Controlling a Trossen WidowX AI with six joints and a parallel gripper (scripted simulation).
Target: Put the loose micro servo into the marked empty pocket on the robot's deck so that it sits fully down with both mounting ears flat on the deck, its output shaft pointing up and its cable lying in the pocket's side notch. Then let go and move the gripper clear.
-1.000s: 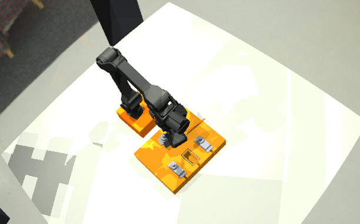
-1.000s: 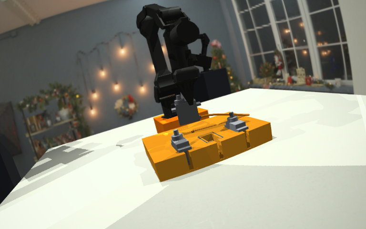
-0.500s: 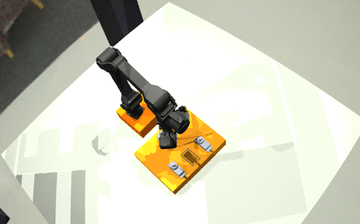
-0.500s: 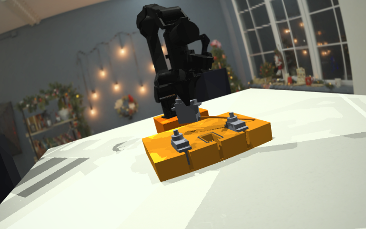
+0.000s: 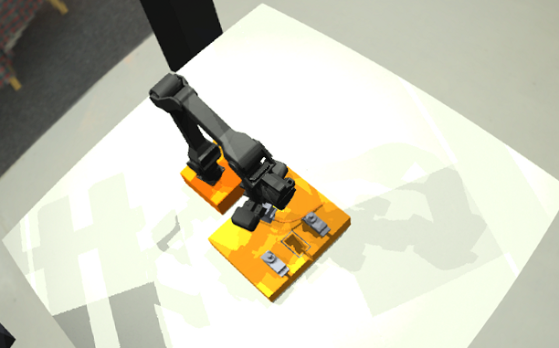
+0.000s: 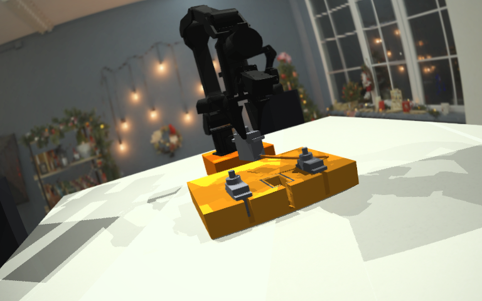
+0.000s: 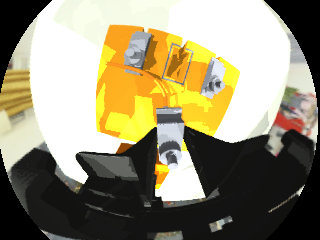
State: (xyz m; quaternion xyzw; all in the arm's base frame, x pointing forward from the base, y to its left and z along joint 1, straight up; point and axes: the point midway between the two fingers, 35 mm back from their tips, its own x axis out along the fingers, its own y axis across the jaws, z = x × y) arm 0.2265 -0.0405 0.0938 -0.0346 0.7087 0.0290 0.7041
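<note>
Now: gripper tip 1 cm past the orange deck and 10 cm above it.
</note>
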